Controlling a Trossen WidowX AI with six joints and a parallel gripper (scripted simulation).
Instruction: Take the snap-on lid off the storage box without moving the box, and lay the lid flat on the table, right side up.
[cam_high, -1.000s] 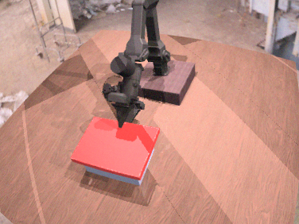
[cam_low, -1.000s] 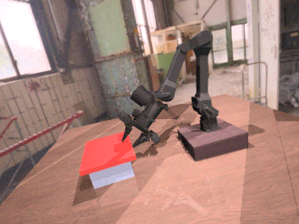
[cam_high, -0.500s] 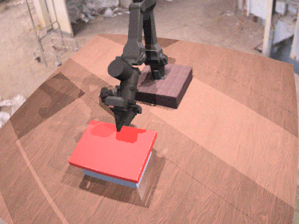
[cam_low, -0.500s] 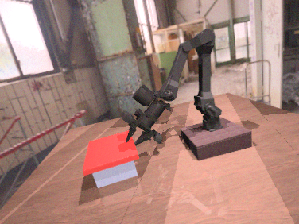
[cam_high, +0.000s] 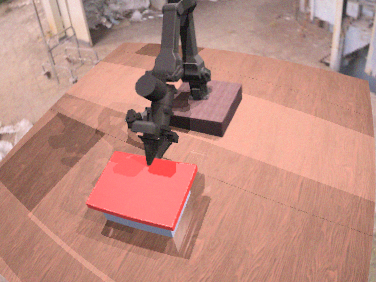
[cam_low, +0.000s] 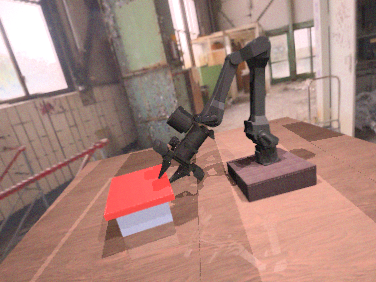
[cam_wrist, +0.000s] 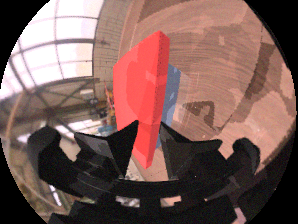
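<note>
Right now my gripper tip is 8 cm short of the lid and 1 cm below it. The rest, counted from my gripper tip: storage box (8 cm ahead, 4 cm below).
</note>
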